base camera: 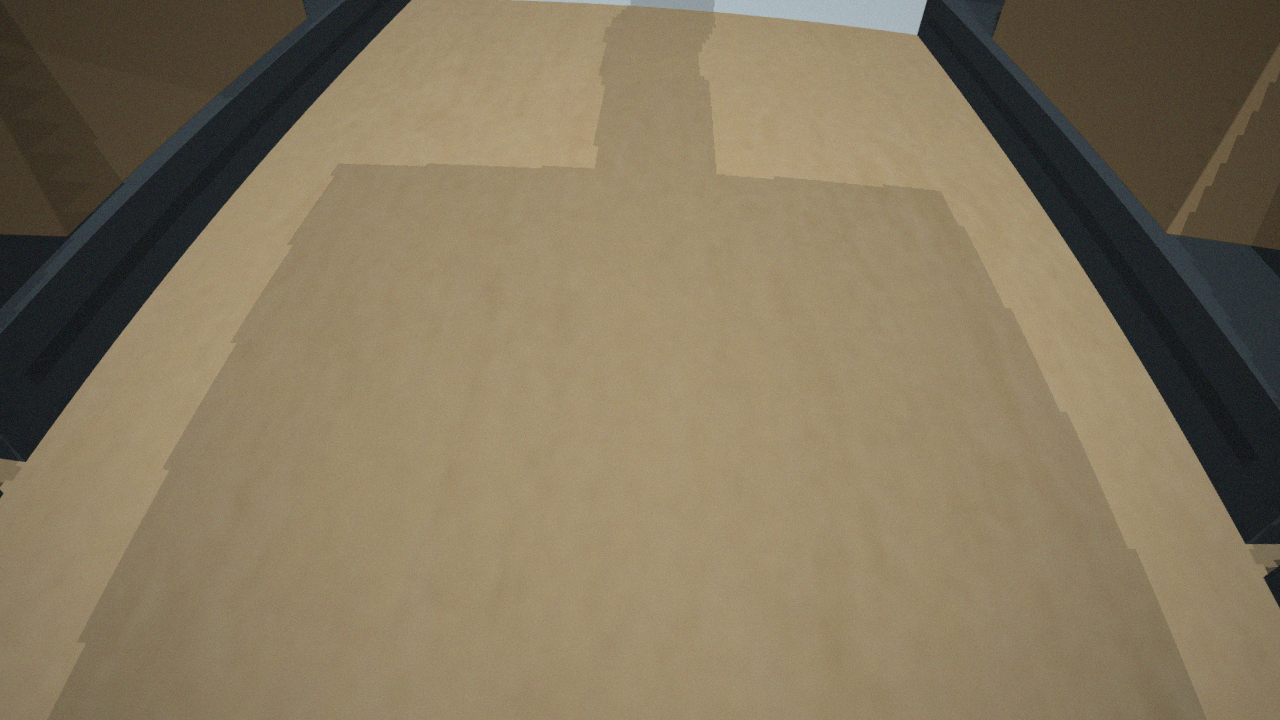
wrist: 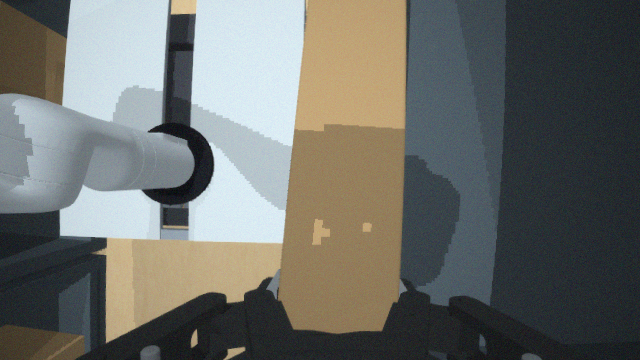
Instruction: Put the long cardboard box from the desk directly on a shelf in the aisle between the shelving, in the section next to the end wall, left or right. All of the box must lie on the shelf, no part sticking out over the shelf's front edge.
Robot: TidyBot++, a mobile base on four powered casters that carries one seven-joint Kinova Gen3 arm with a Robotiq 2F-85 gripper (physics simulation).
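Frame: origin at the arm's base, x left, y back, z up, level; metres.
Seen in the pictures: gripper, fingertip midpoint: (wrist: 336, 286); arm's base at its link origin: (wrist: 171, 163).
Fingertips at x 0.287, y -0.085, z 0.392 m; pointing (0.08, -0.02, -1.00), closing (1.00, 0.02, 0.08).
Offsets run from my fingertips to a thing's top centre. "spot": to the spot under its first point. Level surfaces: height alone.
The long cardboard box (wrist: 350, 175) is held in my gripper (wrist: 336, 286), which is shut on its near end. In the wrist view it runs from the fingers up past the top edge, nearly parallel to a blue-grey shelf surface {dz -0.256 m} (wrist: 435, 75) on its right. The shelf's front edge is hidden behind the box, and I cannot tell the box's height over the shelf. The box's far end is out of view. The base camera does not show the box or the gripper. It shows dark shelving rails on the left (base camera: 179, 197) and right (base camera: 1127, 268) of the aisle.
Cardboard boxes {spot: dx +0.106, dy -0.550, dz -0.655 m} (base camera: 152, 71) {spot: dx -0.752, dy -0.597, dz -0.663 m} (base camera: 1118, 107) stand on both sides' shelving. A pale surface (base camera: 823, 13) crosses the aisle's far end. In the wrist view, my white base (wrist: 240, 75) and arm (wrist: 40, 150) are left of the held box; another box (wrist: 40, 340) is at lower left.
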